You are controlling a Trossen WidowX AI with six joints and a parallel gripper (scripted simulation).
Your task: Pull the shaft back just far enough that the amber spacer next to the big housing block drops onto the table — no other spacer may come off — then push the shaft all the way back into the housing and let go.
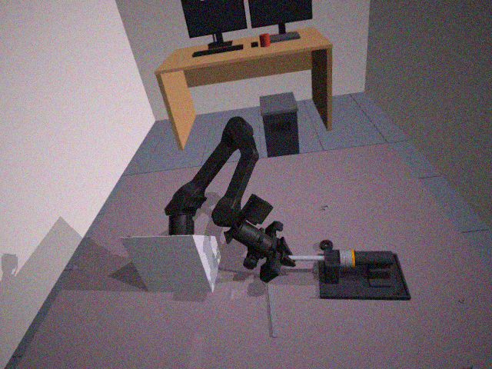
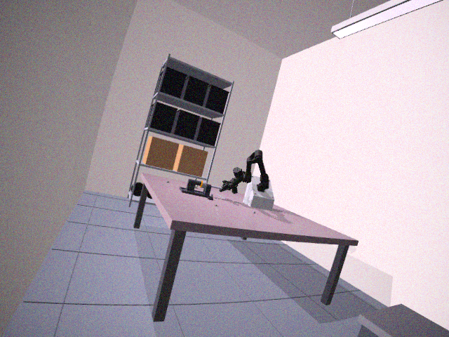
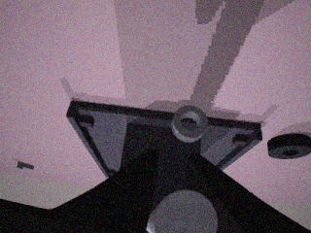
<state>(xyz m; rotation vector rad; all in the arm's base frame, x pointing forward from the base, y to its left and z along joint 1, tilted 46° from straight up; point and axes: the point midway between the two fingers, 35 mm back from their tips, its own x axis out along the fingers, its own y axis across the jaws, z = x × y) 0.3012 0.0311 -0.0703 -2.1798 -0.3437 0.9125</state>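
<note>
The pale shaft is 60 mm ahead of my gripper tip and 20 mm above it. Round my gripper tip: black ring knob (110 mm to the left, 100 mm ahead, 50 mm below); then thin grey strip (110 mm to the right, 70 mm behind, 50 mm below); then amber spacer (160 mm ahead, 20 mm above, 10 mm to the right).
</note>
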